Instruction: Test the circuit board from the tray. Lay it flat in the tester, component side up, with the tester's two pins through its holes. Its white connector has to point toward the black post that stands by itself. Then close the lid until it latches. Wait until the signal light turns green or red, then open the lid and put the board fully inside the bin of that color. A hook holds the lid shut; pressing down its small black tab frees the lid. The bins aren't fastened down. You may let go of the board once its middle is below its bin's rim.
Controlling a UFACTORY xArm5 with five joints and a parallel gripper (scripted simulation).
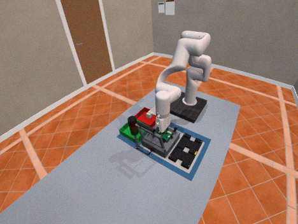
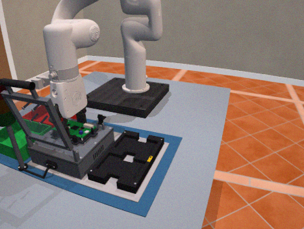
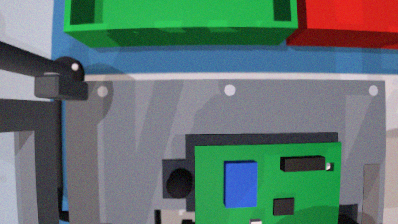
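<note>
Right now my hand is right at the green circuit board. Also, from my hand: green bin: 5 cm ahead, 20 cm to the right, 7 cm below; then black catch: 6 cm behind, 6 cm to the left, 1 cm above; then clear lid: 12 cm ahead, 10 cm above.
</note>
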